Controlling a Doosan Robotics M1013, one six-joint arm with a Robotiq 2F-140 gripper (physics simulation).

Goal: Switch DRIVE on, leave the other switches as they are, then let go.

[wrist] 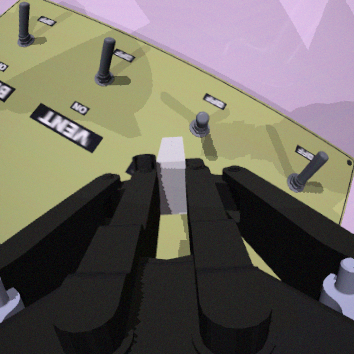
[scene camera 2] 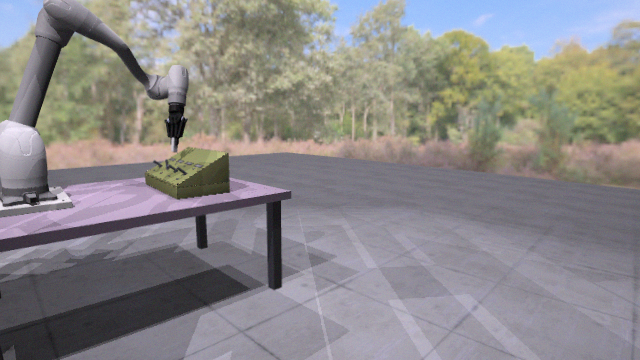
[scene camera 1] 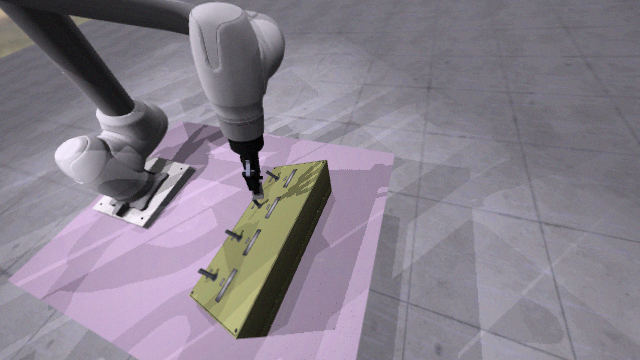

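Observation:
The gripper (scene camera 1: pixel 258 197) is visible, and the wrist view shows the same gripper (wrist: pixel 173 155). A sloped switch box (wrist: pixel 71 125) is visible as well.

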